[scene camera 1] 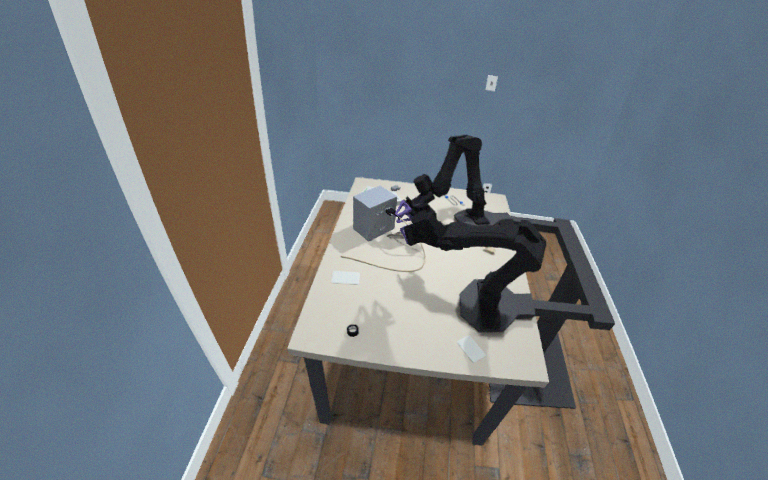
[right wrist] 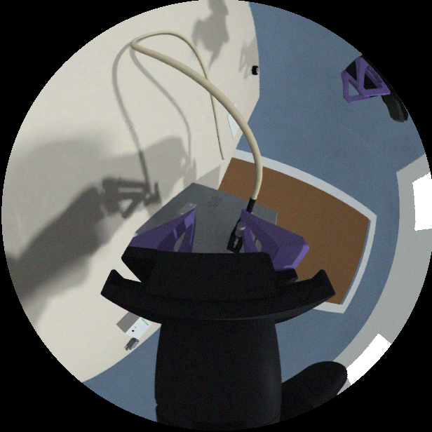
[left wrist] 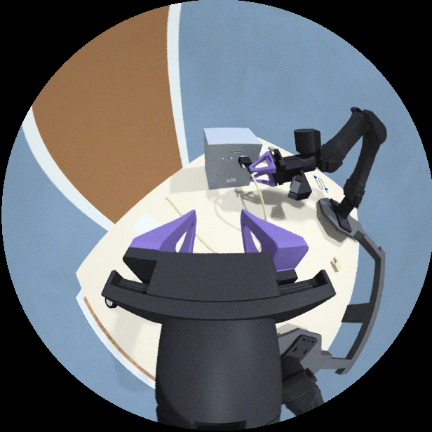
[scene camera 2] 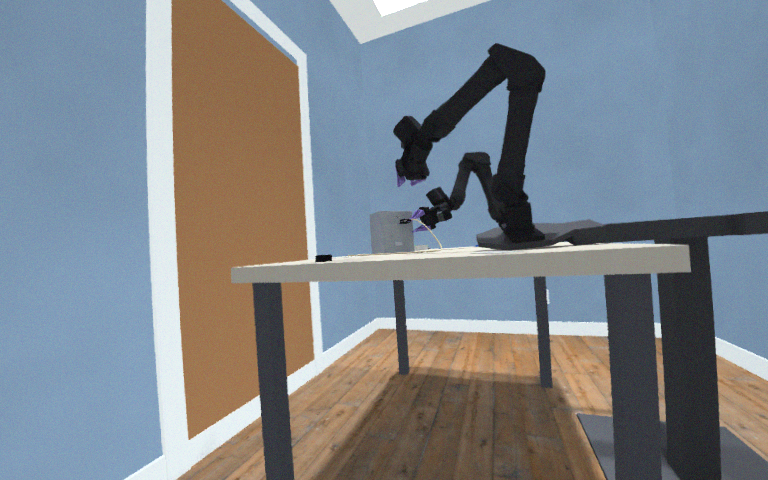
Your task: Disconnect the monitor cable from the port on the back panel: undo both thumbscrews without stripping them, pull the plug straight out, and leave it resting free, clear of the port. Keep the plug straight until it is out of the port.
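Places are measured from the left arm's base along level axes (x ahead, y left, z up), in millimetres.
Pixels of known places: left gripper, fingertip midpoint: (scene camera 1: 406, 227) (scene camera 2: 404, 185); right gripper, fingertip midpoint: (scene camera 1: 395, 219) (scene camera 2: 410, 227); left arm's base, origin of the base link: (scene camera 1: 488, 303) (scene camera 2: 520, 232); right arm's base, origin of the base link: (scene camera 1: 477, 216).
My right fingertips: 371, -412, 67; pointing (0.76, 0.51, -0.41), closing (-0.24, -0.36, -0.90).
Observation:
For each thing: its top centre in the pictures, then the offset to it from my right fingertips, as dx, dy, dz. "*": a spot on its surface instead. Level surfaces: height alone.
- black plug, middle of its top: (scene camera 2: 406, 219) (scene camera 1: 393, 211) +13, -3, +37
- beige cable, surface spot: (scene camera 1: 424, 261) * -136, +157, -103
- white card, middle of its top: (scene camera 1: 345, 277) +191, +282, -107
- black ring, middle of its top: (scene camera 2: 323, 255) (scene camera 1: 352, 329) +132, +547, -92
- table, its level: dz -109
A grey box (scene camera 1: 364, 217) (scene camera 2: 385, 233) (left wrist: 219, 171) stands on the table with its port panel facing the arms. The black plug (scene camera 1: 390, 211) (scene camera 2: 404, 220) (left wrist: 244, 161) (right wrist: 234, 241) is at the panel; how deep it sits cannot be told. A silvery thumbscrew (right wrist: 240, 229) shows on it; the other is hidden. The beige cable (scene camera 1: 423, 261) (left wrist: 261, 196) (right wrist: 253, 150) curves down to the table. My right gripper (left wrist: 248, 174) (right wrist: 217, 214) is open at the plug, which lies beside its right-hand finger in the right wrist view. My left gripper (scene camera 2: 406, 184) (left wrist: 218, 214) is open and empty, high above the table.
A white card (scene camera 1: 345, 277) and a black ring (scene camera 1: 352, 330) (scene camera 2: 323, 258) lie on the table (scene camera 1: 419, 345). Another card (scene camera 1: 471, 349) lies near the left arm's base. A tan block (left wrist: 336, 264) and a blue-ended cord (left wrist: 321, 183) lie near the arm bases. A small box (right wrist: 137, 326) stands beyond the grey box.

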